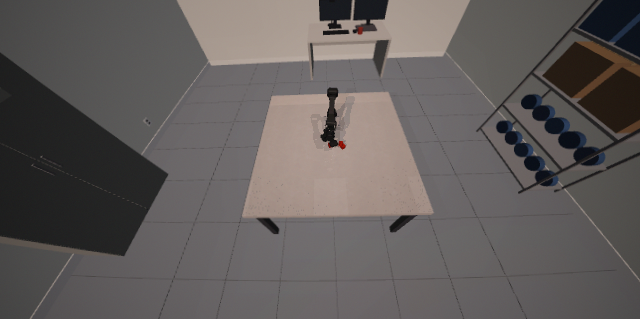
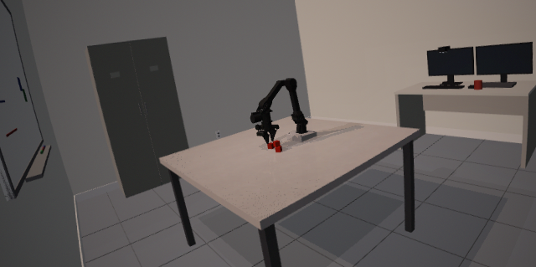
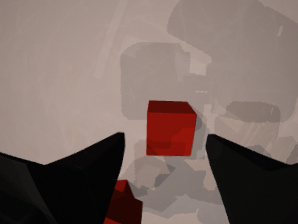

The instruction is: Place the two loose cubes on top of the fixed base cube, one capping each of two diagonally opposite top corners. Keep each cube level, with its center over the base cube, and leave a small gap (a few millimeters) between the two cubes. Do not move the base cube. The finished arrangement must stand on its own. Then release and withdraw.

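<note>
My gripper tip is 2 cm above the red cube.
</note>
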